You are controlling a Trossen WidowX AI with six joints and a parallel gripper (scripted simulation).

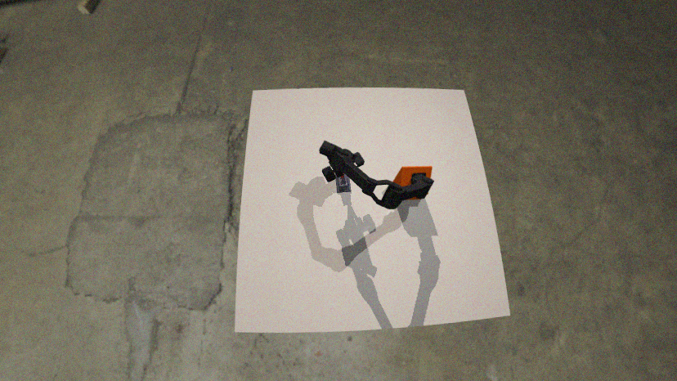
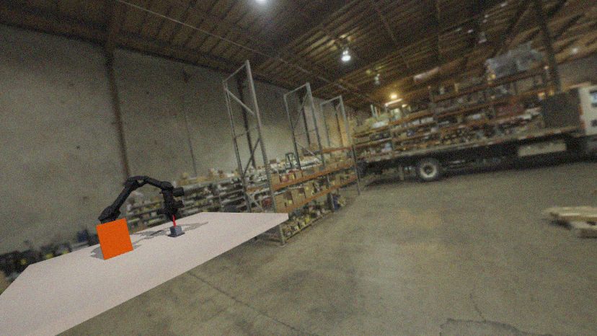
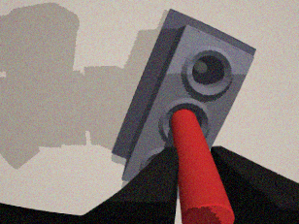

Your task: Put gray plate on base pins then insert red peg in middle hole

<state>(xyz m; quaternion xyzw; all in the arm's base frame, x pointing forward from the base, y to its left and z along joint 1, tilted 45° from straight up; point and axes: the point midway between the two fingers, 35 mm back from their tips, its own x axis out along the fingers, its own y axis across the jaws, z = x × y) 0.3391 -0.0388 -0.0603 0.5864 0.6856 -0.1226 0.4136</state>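
My gripper tip is now right at the red peg. From my gripper tip the other things lie so: gray plate: 5 cm below.
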